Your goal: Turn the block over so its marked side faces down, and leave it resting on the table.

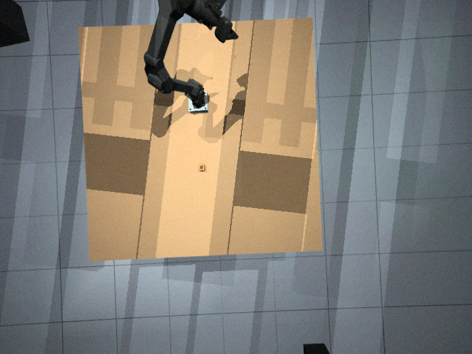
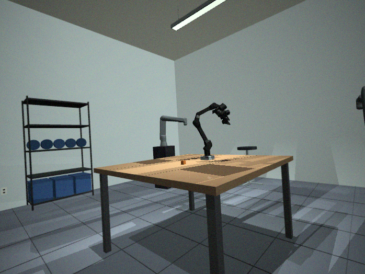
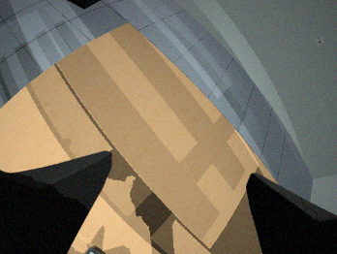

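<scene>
My gripper tip is 440 mm short of the orange block, 280 mm to the left of it and 330 mm above it.
</scene>
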